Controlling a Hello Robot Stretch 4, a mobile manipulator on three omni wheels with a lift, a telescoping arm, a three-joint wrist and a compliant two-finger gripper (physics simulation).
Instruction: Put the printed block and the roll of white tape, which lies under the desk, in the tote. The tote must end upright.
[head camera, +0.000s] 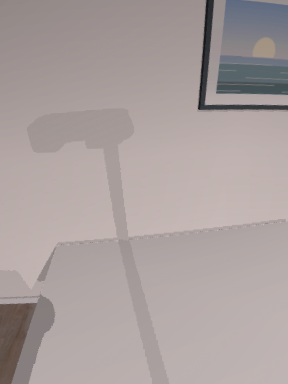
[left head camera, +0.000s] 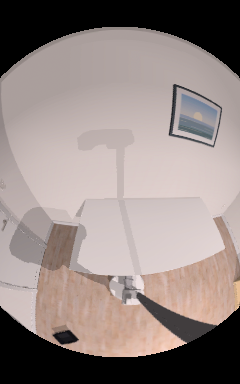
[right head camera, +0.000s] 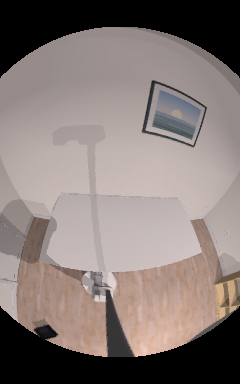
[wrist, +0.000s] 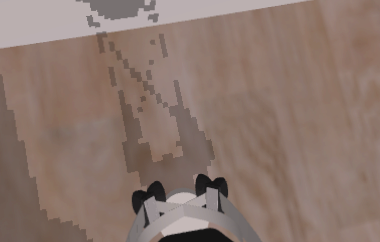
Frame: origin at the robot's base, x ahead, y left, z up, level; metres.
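Seen in the pictures: gripper, fingertip midpoint: (wrist: 180, 191).
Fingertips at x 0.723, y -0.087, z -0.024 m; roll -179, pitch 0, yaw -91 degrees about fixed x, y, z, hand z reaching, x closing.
A point is followed by its place in that frame.
My gripper (wrist: 180, 191) @(x 0.723, y -0.087, z -0.024 m) is low over the wood floor in the wrist view. Its two black-tipped fingers stand a little apart, with a round white roll of tape (wrist: 182, 197) @(x 0.721, y -0.088, z -0.003 m) between them. The fingers close on its sides, and the gripper's own parts hide its lower half. The white desk (head camera: 225, 300) @(x 0.475, y -0.345, z 0.693 m) (left head camera: 165, 230) @(x 0.502, y -0.313, z 0.693 m) (right head camera: 145, 230) @(x 0.490, y -0.415, z 0.693 m) hides the gripper and the floor beneath it from the head views. The printed block does not show in a way I can make out, and I cannot identify the tote.
In the wrist view a pale strip (wrist: 40, 25) @(x 0.907, y 0.024, z 0.004 m) borders the floor at the top. A small black object (left head camera: 66, 336) (right head camera: 46, 331) lies on the floor at lower left. A light wooden shelf unit (right head camera: 218, 300) stands at right. A framed picture (head camera: 260, 75) @(x 0.929, y -0.515, z 1.533 m) hangs on the wall.
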